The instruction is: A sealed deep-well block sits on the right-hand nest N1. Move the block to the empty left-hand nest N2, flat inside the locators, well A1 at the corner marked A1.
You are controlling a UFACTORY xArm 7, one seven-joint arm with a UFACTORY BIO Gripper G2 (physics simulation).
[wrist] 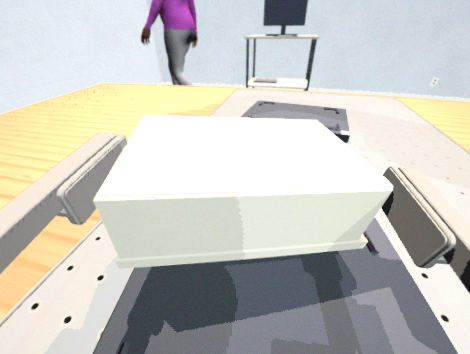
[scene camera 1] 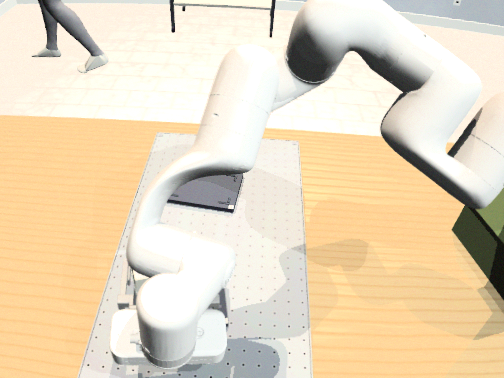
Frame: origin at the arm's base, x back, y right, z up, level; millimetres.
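Seen in the pictures: hand, tool point: (wrist: 252, 192).
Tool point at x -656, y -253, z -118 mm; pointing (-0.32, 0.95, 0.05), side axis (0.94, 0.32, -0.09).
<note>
A point is followed by its place in that frame.
My gripper (wrist: 240, 193) @[x -656, y -253, z -118 mm] is shut on the white sealed deep-well block (wrist: 240, 158) (scene camera 1: 121, 337), with a grey finger pad on each short side. In the wrist view the block hangs level a little above a dark nest (wrist: 269, 298) @[x -639, y -266, z -175 mm] and casts a shadow on it. The other dark nest (wrist: 297, 114) @[x -678, y 27, z -175 mm] (scene camera 1: 213, 191) @[x -654, y 14, z -175 mm] lies empty farther along the plate, with small corner locators. In the scene view my own arm hides the gripper and the nest under the block.
A person in a purple top (wrist: 174, 35) walks behind the table. A stand with a monitor (wrist: 283, 35) is at the back wall.
</note>
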